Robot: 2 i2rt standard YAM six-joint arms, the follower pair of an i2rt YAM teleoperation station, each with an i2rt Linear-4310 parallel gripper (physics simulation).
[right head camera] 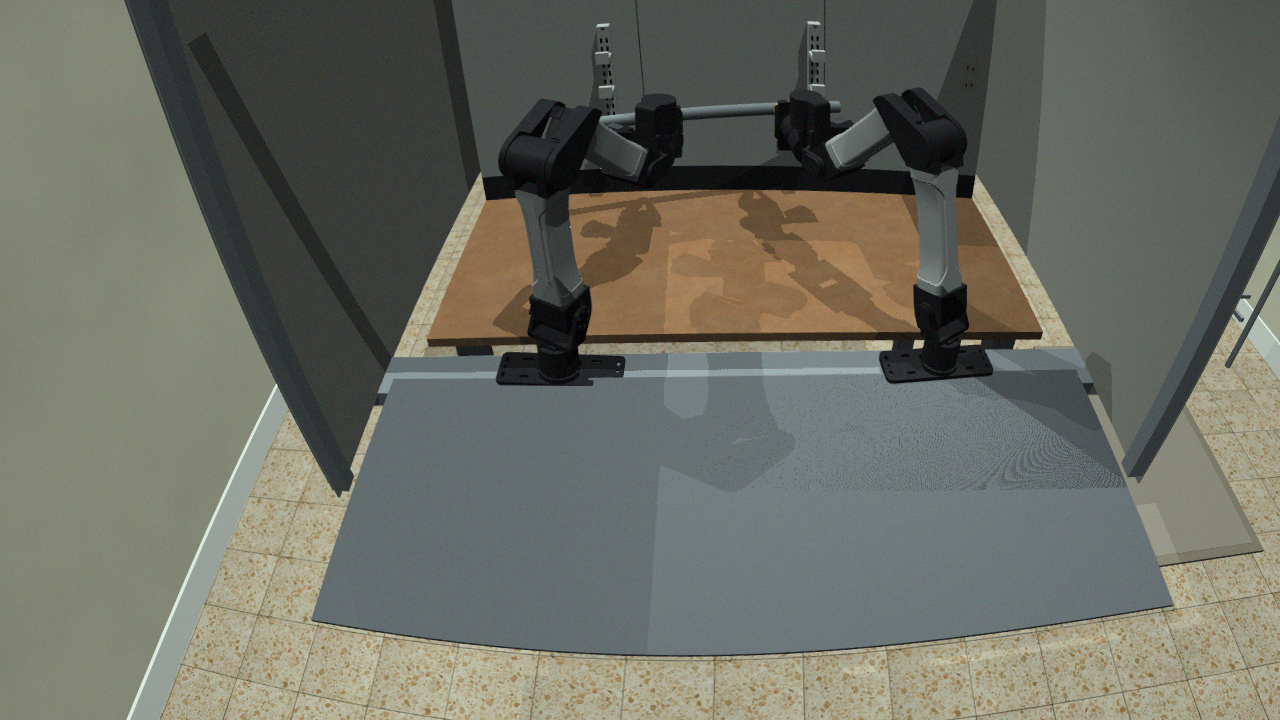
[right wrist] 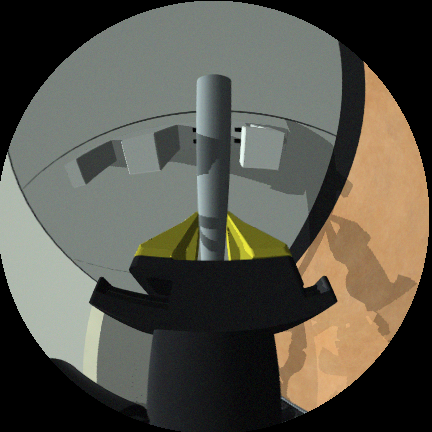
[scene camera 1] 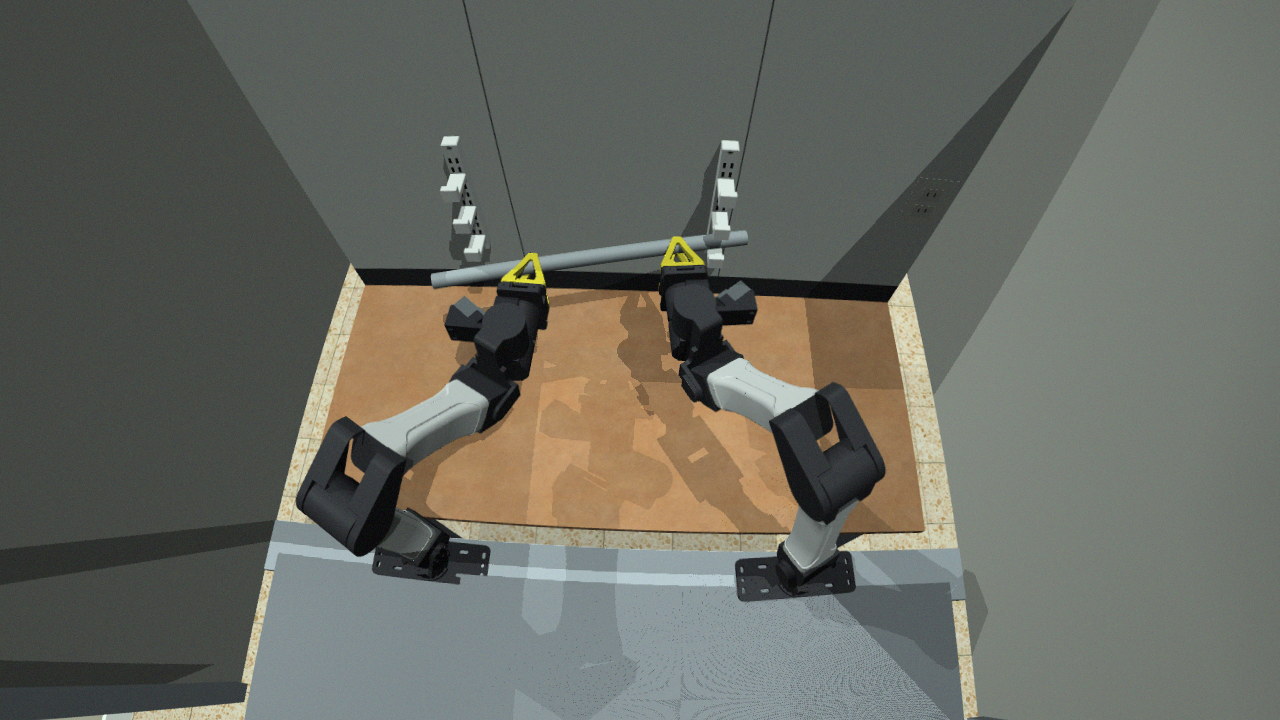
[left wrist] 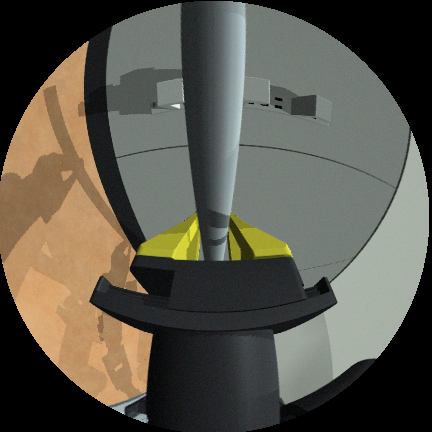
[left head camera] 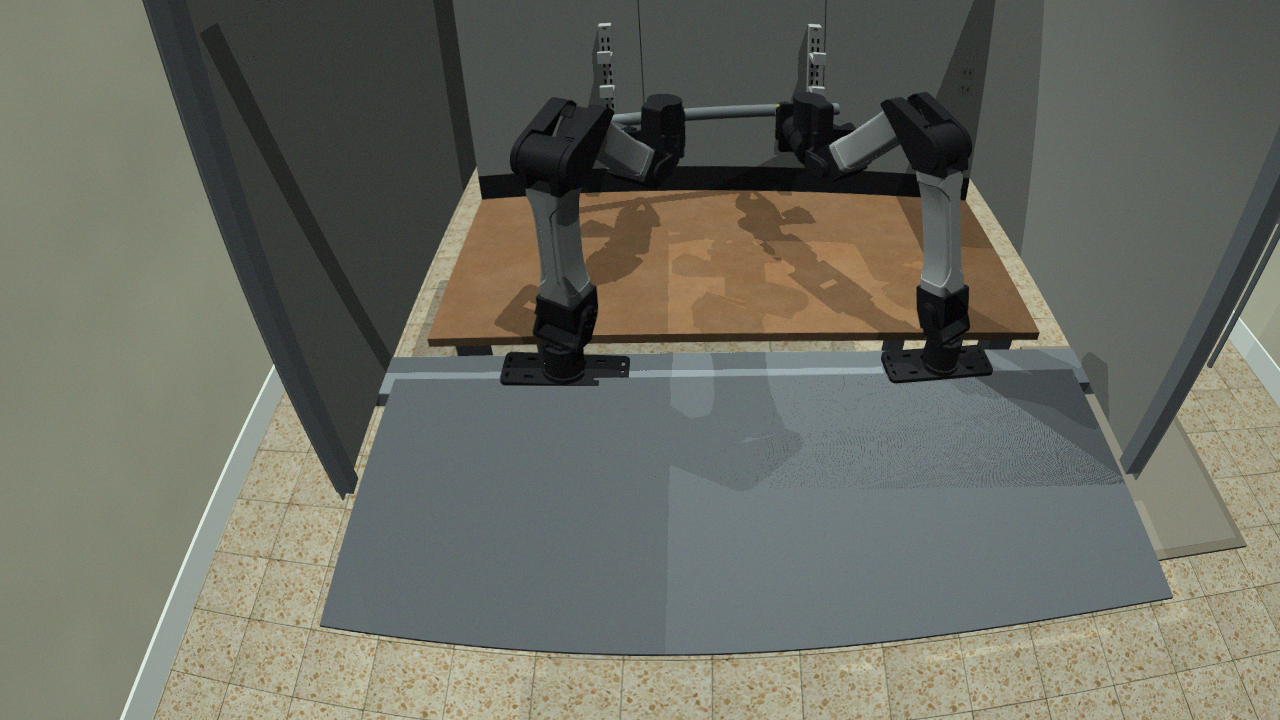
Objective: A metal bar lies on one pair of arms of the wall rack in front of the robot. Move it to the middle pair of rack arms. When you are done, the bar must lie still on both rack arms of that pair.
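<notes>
The grey metal bar [left head camera: 729,111] [right head camera: 726,111] [scene camera 1: 608,253] [left wrist: 215,125] [right wrist: 214,125] is held by both grippers and slants, its left end lower in scene camera 1. My left gripper [scene camera 1: 528,268] [left wrist: 213,216] is shut on the bar, left of centre. My right gripper [scene camera 1: 678,250] [right wrist: 212,216] is shut on it near the right upright. The middle rack arms are the left one [scene camera 1: 464,219] and the right one [scene camera 1: 720,223]. The bar's right part appears between the right middle arm [right wrist: 145,152] and the right lowest arm [right wrist: 262,147]; contact is unclear. Its left part appears in front of the left arms.
The left lowest arm [scene camera 1: 475,247] and the top arms, left [scene camera 1: 453,186] and right [scene camera 1: 726,191], are also on the wall rack. A brown table [left head camera: 501,259] [scene camera 1: 850,447] stands below. Dark side panels [left head camera: 331,179] flank the station.
</notes>
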